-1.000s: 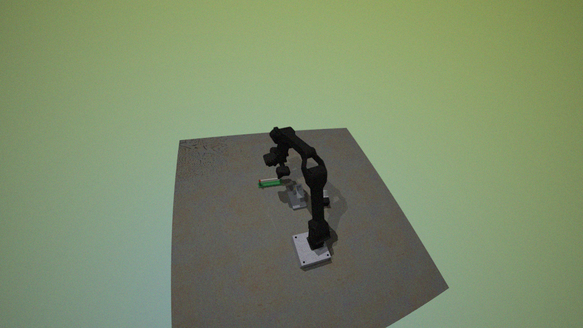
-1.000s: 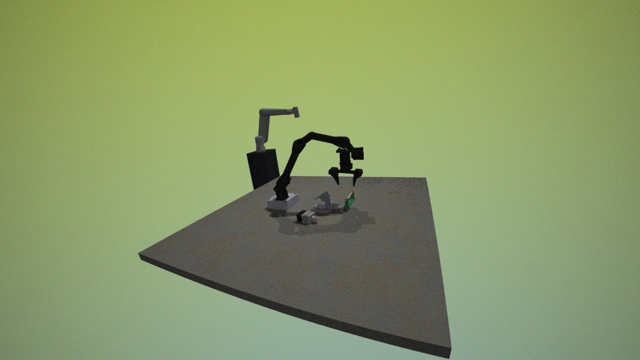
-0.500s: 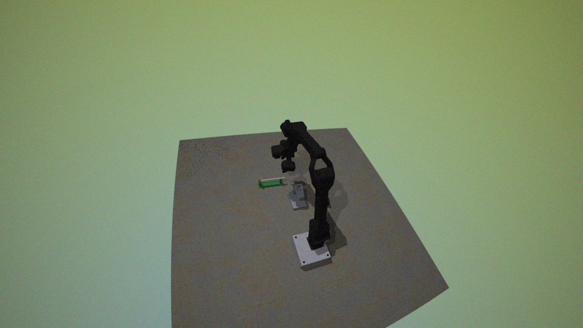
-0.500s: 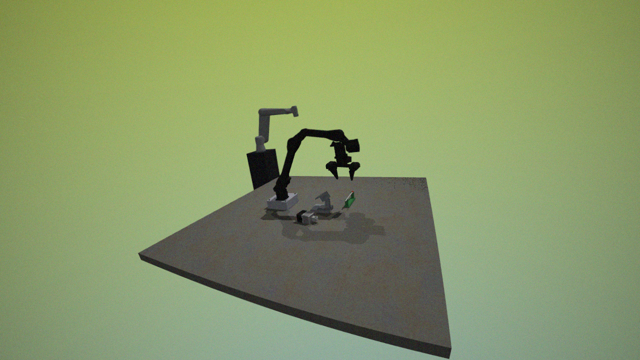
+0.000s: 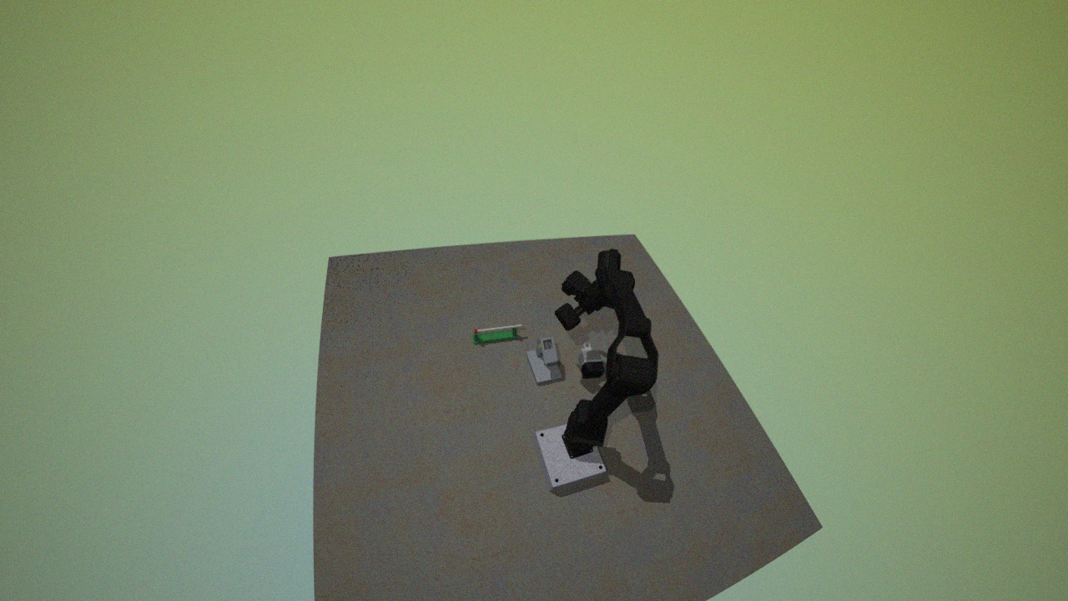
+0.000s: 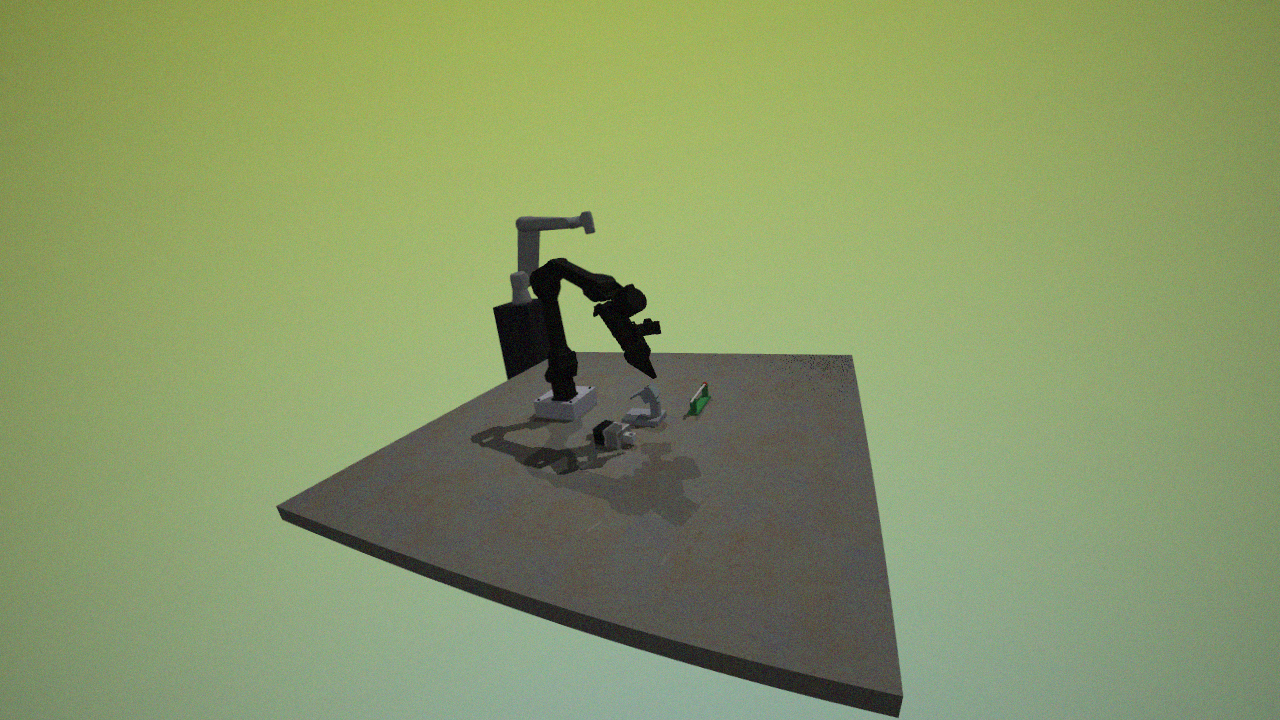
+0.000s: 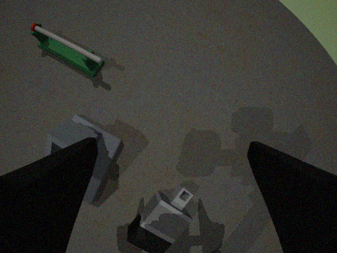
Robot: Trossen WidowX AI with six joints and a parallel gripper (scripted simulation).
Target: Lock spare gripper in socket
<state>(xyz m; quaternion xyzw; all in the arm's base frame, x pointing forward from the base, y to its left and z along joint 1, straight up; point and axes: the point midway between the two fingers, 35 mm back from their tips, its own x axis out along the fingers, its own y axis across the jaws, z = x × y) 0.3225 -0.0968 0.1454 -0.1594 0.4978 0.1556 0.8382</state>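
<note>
My gripper tip is now 10 cm past the spare gripper, 6 cm to the left of it and 15 cm above it. Also, from my gripper tip: socket: 6 cm behind, 8 cm to the left, 12 cm below; then green cradle: 6 cm ahead, 20 cm to the left, 15 cm below.
</note>
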